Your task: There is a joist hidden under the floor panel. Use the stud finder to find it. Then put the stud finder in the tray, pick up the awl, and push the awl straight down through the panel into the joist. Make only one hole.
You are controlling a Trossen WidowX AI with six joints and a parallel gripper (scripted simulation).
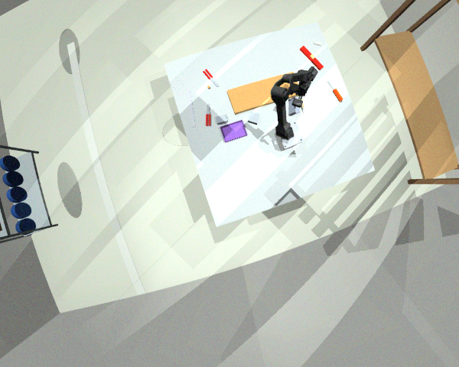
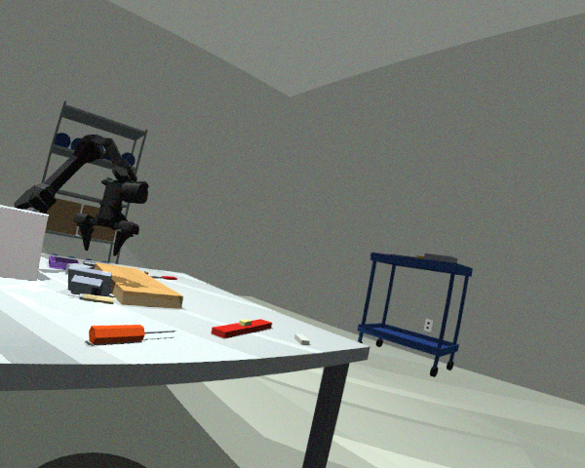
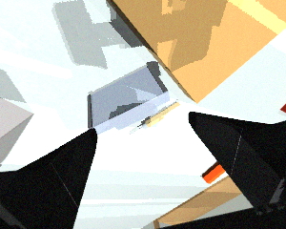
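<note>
The grey stud finder is 10 cm below my gripper tip, 3 cm to the right of it and 1 cm behind it. Round my gripper tip: awl 11 cm below, 8 cm to the right, 3 cm behind; then red level 35 cm ahead, 28 cm to the right, 11 cm below; then purple tray 47 cm to the left, 11 cm below, 8 cm behind.
</note>
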